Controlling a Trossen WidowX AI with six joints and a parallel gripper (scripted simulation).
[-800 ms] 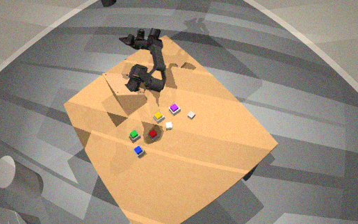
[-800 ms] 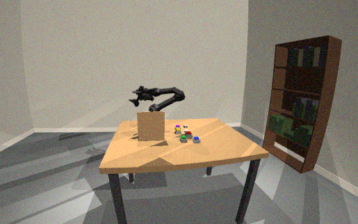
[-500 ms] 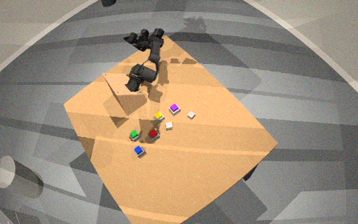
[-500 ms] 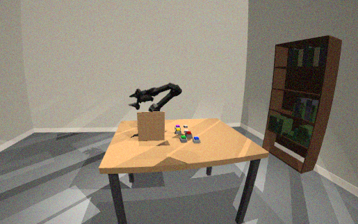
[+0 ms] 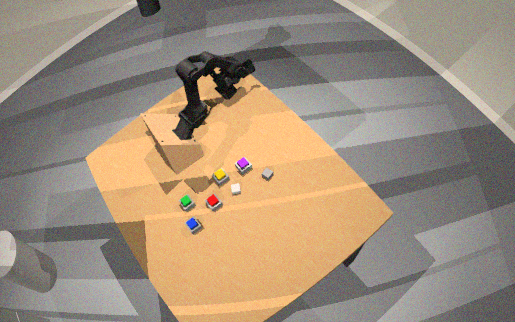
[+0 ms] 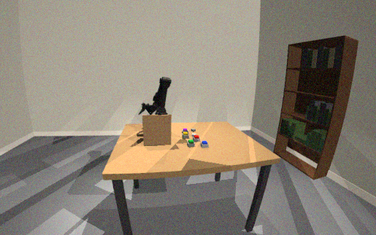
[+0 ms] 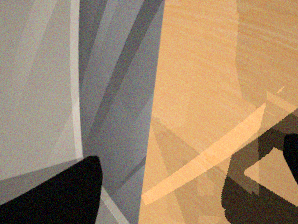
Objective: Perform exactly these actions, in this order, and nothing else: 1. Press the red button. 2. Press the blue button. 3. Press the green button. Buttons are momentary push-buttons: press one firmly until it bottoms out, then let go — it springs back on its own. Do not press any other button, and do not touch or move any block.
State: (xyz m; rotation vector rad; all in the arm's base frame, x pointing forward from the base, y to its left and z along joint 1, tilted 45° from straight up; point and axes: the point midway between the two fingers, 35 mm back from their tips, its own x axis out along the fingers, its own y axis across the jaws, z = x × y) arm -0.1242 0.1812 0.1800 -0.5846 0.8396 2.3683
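My gripper tip is 370 mm short of the purple button, 140 mm to the left of it and 80 mm above it. The rest, counted from my gripper tip: green button: 340 mm ahead, 400 mm to the right, 80 mm below; then red button: 410 mm ahead, 320 mm to the right, 80 mm below; then yellow button: 340 mm ahead, 230 mm to the right, 80 mm below.
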